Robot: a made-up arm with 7 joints. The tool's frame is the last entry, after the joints.
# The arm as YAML. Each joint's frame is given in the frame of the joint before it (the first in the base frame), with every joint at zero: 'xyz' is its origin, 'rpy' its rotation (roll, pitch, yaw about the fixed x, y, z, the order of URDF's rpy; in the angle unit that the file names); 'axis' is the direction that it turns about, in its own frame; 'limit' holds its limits. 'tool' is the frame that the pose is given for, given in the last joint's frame.
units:
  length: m
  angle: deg
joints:
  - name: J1
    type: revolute
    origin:
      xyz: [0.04, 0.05, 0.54]
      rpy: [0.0, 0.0, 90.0]
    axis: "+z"
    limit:
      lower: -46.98
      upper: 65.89
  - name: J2
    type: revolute
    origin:
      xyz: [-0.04, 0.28, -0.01]
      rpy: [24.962, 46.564, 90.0]
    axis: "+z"
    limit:
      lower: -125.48
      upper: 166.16
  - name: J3
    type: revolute
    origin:
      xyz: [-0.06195, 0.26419, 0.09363]
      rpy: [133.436, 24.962, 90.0]
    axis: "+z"
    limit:
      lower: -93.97
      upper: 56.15
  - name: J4
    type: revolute
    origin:
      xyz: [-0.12, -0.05, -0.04]
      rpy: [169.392, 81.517, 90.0]
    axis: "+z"
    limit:
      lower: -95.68
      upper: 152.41
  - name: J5
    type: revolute
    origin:
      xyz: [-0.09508, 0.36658, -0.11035]
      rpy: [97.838, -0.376, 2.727]
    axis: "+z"
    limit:
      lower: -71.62
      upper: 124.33
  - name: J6
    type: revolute
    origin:
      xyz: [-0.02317, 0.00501, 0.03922]
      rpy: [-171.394, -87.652, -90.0]
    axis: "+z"
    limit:
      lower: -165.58
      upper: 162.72
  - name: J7
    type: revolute
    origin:
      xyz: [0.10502, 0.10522, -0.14]
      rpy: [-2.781, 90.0, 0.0]
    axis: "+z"
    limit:
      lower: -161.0
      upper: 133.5
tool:
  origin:
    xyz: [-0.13, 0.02, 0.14]
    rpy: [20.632, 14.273, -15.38]
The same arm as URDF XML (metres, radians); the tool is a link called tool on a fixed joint. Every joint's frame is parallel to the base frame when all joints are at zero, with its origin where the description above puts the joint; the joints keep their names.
<robot name="arm">
<link name="base_link"/>
<link name="link1"/>
<link name="link2"/>
<link name="link3"/>
<link name="link4"/>
<link name="link5"/>
<link name="link6"/>
<link name="link7"/>
<link name="tool"/>
<joint name="J1" type="revolute"><parent link="base_link"/><child link="link1"/><origin xyz="0.0400 0.0500 0.5400"/><axis xyz="0 0 1"/><limit lower="-0.8200" upper="1.1500"/></joint>
<joint name="J2" type="revolute"><parent link="link1"/><child link="link2"/><origin xyz="-0.2800 -0.0400 -0.0100"/><axis xyz="-0.658318 0.422011 0.623317"/><limit lower="-2.1900" upper="2.9000"/></joint>
<joint name="J3" type="revolute"><parent link="link2"/><child link="link3"/><origin xyz="-0.1000 -0.2000 0.1800"/><axis xyz="0 0 -1"/><limit lower="-1.6401" upper="0.9800"/></joint>
<joint name="J4" type="revolute"><parent link="link3"/><child link="link4"/><origin xyz="0.0500 0.1200 0.0400"/><axis xyz="0.972156 -0.184092 0.144993"/><limit lower="-1.6699" upper="2.6601"/></joint>
<joint name="J5" type="revolute"><parent link="link4"/><child link="link5"/><origin xyz="-0.1600 -0.3400 -0.1200"/><axis xyz="0.040499 0.997687 0.054599"/><limit lower="-1.2500" upper="2.1700"/></joint>
<joint name="J6" type="revolute"><parent link="link5"/><child link="link6"/><origin xyz="0.0100 0.0400 -0.0200"/><axis xyz="-1 0 0"/><limit lower="-2.8899" upper="2.8400"/></joint>
<joint name="J7" type="revolute"><parent link="link6"/><child link="link7"/><origin xyz="0.1400 0.1100 -0.1000"/><axis xyz="0 1 0"/><limit lower="-2.8100" upper="2.3300"/></joint>
<joint name="tool_fixed" type="fixed"><parent link="link7"/><child link="tool"/><origin xyz="-0.1300 0.1400 -0.0200" rpy="-1.1430 -0.2599 -0.2580"/></joint>
</robot>

